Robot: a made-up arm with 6 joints. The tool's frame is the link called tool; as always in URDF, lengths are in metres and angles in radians. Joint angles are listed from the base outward.
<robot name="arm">
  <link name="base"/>
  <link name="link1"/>
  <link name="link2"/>
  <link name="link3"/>
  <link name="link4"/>
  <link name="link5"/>
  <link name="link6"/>
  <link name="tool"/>
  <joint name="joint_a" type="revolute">
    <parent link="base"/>
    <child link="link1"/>
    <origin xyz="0 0 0.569" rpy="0 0 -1.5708"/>
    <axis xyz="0 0 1"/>
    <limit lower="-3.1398" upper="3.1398"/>
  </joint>
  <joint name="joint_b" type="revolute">
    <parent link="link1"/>
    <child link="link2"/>
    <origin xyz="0 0 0" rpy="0 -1.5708 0"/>
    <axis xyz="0 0 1"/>
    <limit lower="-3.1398" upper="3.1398"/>
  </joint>
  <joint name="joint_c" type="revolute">
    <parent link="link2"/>
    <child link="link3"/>
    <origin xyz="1.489 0 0" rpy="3.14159 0 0"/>
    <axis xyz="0 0 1"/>
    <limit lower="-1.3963" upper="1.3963"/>
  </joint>
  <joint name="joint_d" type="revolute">
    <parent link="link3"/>
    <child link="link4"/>
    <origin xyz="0 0 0" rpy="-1.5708 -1.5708 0"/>
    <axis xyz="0 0 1"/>
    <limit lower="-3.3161" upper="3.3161"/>
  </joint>
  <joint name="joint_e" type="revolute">
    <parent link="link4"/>
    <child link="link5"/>
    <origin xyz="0 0 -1.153" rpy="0 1.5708 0"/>
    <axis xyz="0 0 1"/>
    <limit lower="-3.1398" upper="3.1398"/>
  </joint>
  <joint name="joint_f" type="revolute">
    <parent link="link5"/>
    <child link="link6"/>
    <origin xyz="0 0 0.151" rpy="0 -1.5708 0"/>
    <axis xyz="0 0 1"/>
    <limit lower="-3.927" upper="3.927"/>
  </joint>
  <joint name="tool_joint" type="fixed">
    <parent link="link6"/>
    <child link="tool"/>
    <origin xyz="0 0 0" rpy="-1.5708 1.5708 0"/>
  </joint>
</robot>
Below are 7 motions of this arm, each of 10 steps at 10 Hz.
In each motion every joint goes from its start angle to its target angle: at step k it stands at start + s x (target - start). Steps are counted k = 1, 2, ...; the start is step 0. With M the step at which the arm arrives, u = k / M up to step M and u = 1 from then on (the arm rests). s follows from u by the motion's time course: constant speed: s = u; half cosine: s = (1 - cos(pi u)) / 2; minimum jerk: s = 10 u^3 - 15 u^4 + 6 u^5.
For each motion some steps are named. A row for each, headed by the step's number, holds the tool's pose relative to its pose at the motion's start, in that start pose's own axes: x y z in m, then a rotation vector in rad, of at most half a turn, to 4 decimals.
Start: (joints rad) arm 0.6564 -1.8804 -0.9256 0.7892 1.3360 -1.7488
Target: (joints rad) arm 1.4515 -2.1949 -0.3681 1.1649 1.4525 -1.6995
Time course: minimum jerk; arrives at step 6
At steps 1, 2, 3, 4, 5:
1: -0.0042 0.0166 0.0286 -0.0101 -0.0055 0.0388
2: -0.0508 0.1018 0.1740 -0.0718 -0.0444 0.2203
3: -0.2325 0.2395 0.4188 -0.2147 -0.1518 0.4810
4: -0.5477 0.3401 0.6303 -0.3988 -0.3065 0.6735
5: -0.7937 0.3707 0.7210 -0.5235 -0.4185 0.7491

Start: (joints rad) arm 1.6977 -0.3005 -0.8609 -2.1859 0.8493 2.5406
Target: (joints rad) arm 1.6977 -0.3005 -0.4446 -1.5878 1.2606 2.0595
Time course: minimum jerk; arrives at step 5
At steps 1, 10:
1: -0.0063 -0.0136 0.0205 0.0204 -0.0143 -0.0380
10: -0.1685 -0.2888 0.3172 0.5163 -0.3605 -0.6782

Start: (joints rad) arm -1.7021 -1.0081 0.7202 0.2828 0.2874 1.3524
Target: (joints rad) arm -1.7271 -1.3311 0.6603 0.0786 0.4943 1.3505
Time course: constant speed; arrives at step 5
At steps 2, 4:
2: -0.0920 -0.2638 0.0071 0.0613 0.0039 -0.1908
4: -0.2128 -0.5130 0.0218 0.1223 0.0036 -0.3826

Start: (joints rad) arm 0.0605 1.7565 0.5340 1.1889 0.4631 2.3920
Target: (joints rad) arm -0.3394 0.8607 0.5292 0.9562 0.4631 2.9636
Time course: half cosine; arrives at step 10
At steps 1, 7, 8, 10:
1: -0.0302 0.0258 -0.0386 -0.0103 0.0212 0.0157
7: -1.4655 0.5404 -0.8619 -0.3701 0.5376 0.6614
8: -1.7164 0.5407 -0.9151 -0.4262 0.5854 0.7742
10: -1.9337 0.5220 -0.9489 -0.4753 0.6209 0.8746

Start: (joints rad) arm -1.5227 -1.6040 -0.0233 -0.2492 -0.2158 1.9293
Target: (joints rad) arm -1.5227 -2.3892 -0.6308 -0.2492 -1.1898 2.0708
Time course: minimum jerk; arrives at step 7
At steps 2, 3, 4, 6, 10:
2: -0.1674 0.0180 0.0110 -0.0222 -0.0475 0.1060
3: -0.4136 0.0810 0.0314 -0.0579 -0.1245 0.2679
4: -0.6775 0.2068 0.0599 -0.1015 -0.2212 0.4568
6: -0.9601 0.4420 0.1021 -0.1590 -0.3558 0.6992
10: -0.9763 0.4603 0.1051 -0.1629 -0.3653 0.7154

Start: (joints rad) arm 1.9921 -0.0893 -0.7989 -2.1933 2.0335 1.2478
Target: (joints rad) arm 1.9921 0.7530 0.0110 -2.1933 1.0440 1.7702
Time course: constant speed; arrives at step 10
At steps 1, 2, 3, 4, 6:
1: -0.0835 0.0779 0.0445 -0.0546 0.0274 0.0931
2: -0.1659 0.1616 0.0802 -0.1091 0.0501 0.1876
3: -0.2466 0.2505 0.1068 -0.1631 0.0682 0.2834
4: -0.3251 0.3439 0.1243 -0.2166 0.0816 0.3804
6: -0.4729 0.5417 0.1308 -0.3203 0.0942 0.5773

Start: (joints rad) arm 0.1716 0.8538 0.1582 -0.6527 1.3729 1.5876
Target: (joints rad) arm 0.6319 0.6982 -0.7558 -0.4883 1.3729 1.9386
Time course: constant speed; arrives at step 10
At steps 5, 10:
5: -0.5654 -0.1274 0.0248 -0.3186 -0.2769 0.3683
10: -0.9899 -0.4438 -0.1109 -0.6486 -0.6610 0.6497

